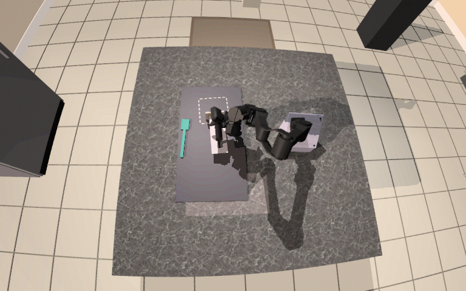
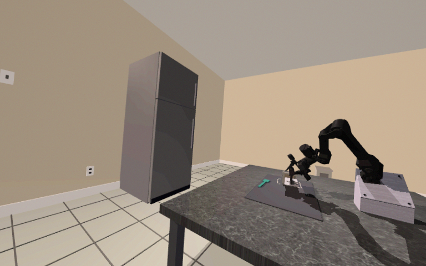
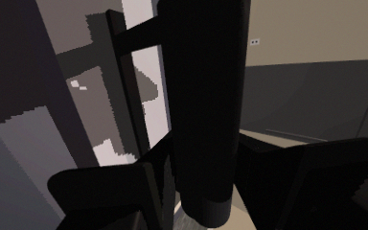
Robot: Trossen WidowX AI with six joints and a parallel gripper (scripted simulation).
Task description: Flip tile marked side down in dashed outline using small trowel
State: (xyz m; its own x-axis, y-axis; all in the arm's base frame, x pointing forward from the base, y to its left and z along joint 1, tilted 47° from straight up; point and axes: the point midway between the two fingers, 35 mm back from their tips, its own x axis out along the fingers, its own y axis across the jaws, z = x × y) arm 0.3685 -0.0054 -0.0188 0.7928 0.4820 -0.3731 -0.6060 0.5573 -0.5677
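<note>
The tile is 9 cm to the right of my gripper tip, 6 cm below it and 1 cm behind it. From my gripper tip the other things lie so: grey mat (12 cm below, 1 cm to the left, 1 cm ahead); teal trowel (15 cm ahead, 10 cm below, 1 cm to the right).
</note>
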